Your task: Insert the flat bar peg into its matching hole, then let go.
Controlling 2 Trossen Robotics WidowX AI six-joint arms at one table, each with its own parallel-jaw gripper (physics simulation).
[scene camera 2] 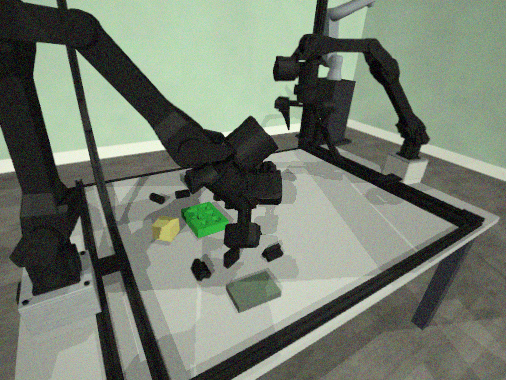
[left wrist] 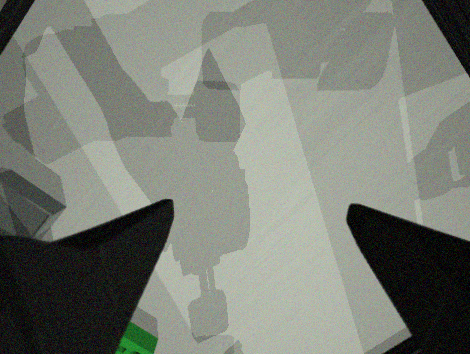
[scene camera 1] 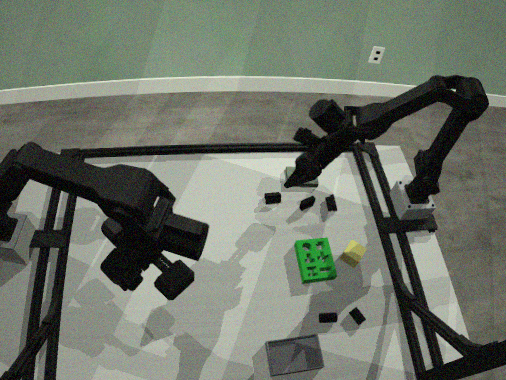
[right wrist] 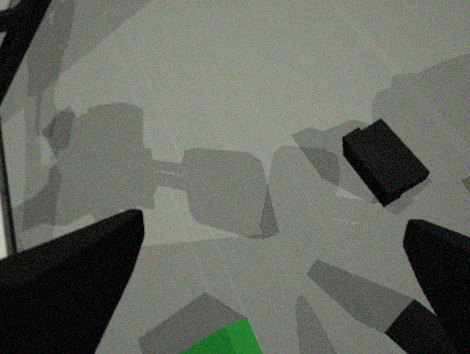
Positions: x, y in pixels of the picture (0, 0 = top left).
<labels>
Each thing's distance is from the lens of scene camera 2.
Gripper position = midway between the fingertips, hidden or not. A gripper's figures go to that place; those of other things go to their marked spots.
my left gripper (scene camera 2: 302, 131): 95 cm
my right gripper (scene camera 2: 260, 213): 61 cm
</labels>
